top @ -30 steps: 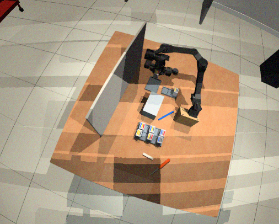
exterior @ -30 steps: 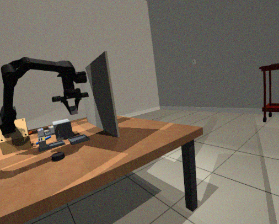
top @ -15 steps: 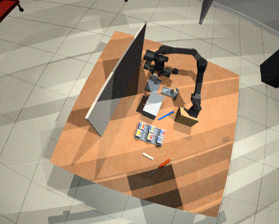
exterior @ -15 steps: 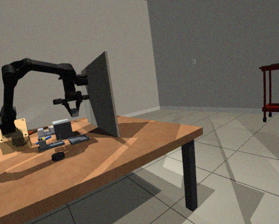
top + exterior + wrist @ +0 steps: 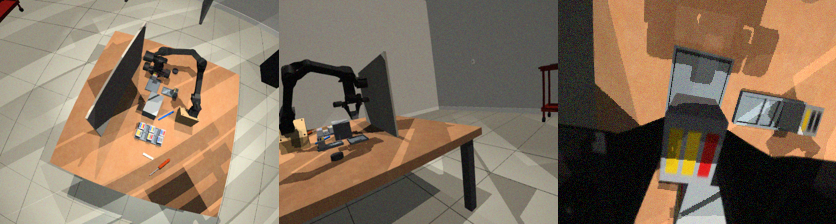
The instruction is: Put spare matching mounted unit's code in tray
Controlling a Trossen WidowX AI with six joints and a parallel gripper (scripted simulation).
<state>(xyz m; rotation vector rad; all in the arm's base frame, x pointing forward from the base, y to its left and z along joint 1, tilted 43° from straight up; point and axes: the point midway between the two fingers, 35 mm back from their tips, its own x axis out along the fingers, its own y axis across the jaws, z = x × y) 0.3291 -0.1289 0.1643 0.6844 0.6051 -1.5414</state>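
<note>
My gripper tip is now 1 cm past the grey tray and 13 cm above it. The rest, counted from my gripper tip: grey rack (15 cm behind, 3 cm to the left, 12 cm below); mounted unit (4 cm behind, 20 cm to the left, 8 cm below); grey panel (20 cm ahead, 16 cm to the left, 9 cm above).
</note>
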